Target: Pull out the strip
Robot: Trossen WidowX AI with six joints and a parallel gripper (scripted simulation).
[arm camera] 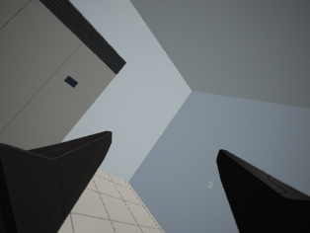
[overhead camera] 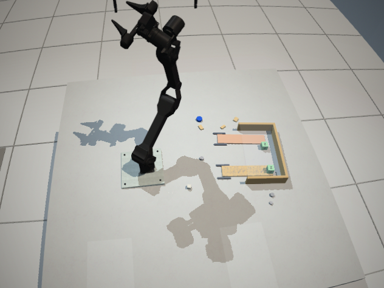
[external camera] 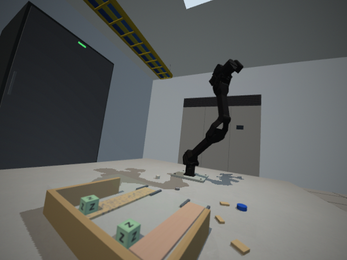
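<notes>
My gripper tip is 200 mm short of the white bit, 360 mm to the left of it and 660 mm above it. The rest, counted from my gripper tip: blue disc 330 mm ahead, 20 mm to the left, 660 mm below.
</notes>
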